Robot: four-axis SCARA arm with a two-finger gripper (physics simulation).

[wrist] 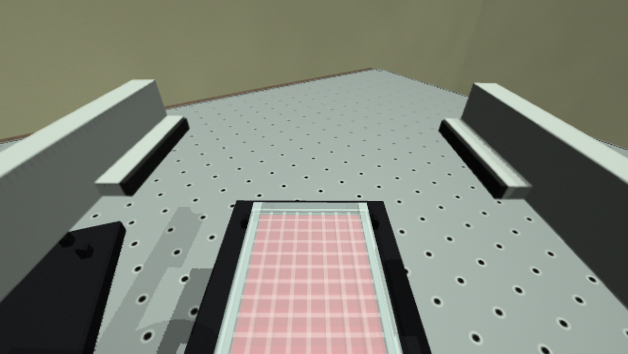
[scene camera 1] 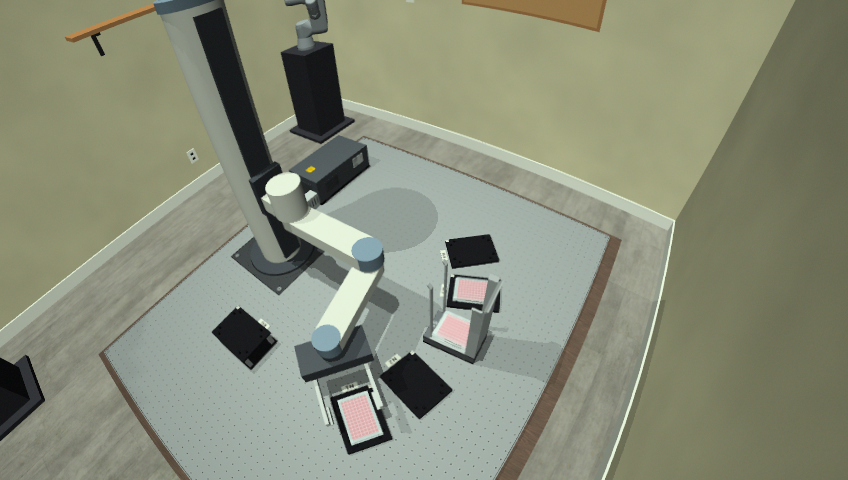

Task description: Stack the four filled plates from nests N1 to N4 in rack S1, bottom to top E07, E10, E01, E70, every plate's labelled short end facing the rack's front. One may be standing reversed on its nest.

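Places are measured from the arm's base along level axes (x back, y right, z up), in millimetres.
Pixels of known places: gripper, between the fingertips: (wrist: 314,105) (scene camera 1: 354,416); arm's base, origin of its link: (scene camera 1: 283,250).
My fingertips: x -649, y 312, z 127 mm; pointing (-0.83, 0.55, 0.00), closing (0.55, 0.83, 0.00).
For each thing: its middle in the pictures, then the offset to it from my fingertips. "pt": a spot on its surface instead.
- filled pink plate, middle of its body: (wrist: 309,287) (scene camera 1: 359,417) dx +20, dy -15, dz -95 mm
- black nest, middle of its body: (wrist: 309,295) (scene camera 1: 360,417) dx +20, dy -15, dz -103 mm
- Grey rack S1, middle of its body: (scene camera 1: 459,315) dx -61, dy -357, dz +32 mm
- filled plate, middle of its body: (scene camera 1: 474,290) dx -25, dy -527, dz -95 mm
- black fixture, middle of its body: (scene camera 1: 243,336) dx +456, dy +20, dz -79 mm
- dark grey box, a spot on its surface: (scene camera 1: 333,166) pt dx +699, dy -675, dz +1 mm
A filled pink plate (scene camera 1: 360,419) (wrist: 310,280) lies on a black nest (scene camera 1: 368,445) (wrist: 387,250) at the front, its tag apparently N1. My gripper (scene camera 1: 353,414) (wrist: 314,105) is open and empty above it, one finger to each side. Grey rack S1 (scene camera 1: 479,327) stands to the right with pink plate material (scene camera 1: 454,330) low inside; I cannot tell how many plates. Another filled plate (scene camera 1: 470,289) lies on a nest (scene camera 1: 453,303) behind the rack. Two nests carry no plate: one (scene camera 1: 416,384) (wrist: 55,295) beside the front nest, one (scene camera 1: 471,251) at the back. Plate labels are not readable.
A black fixture (scene camera 1: 242,336) with a small tag lies at the left. The arm's column (scene camera 1: 217,118) stands at the back left, with a dark grey box (scene camera 1: 333,166) behind it. The rack's upright posts and tall panel rise beside the nests.
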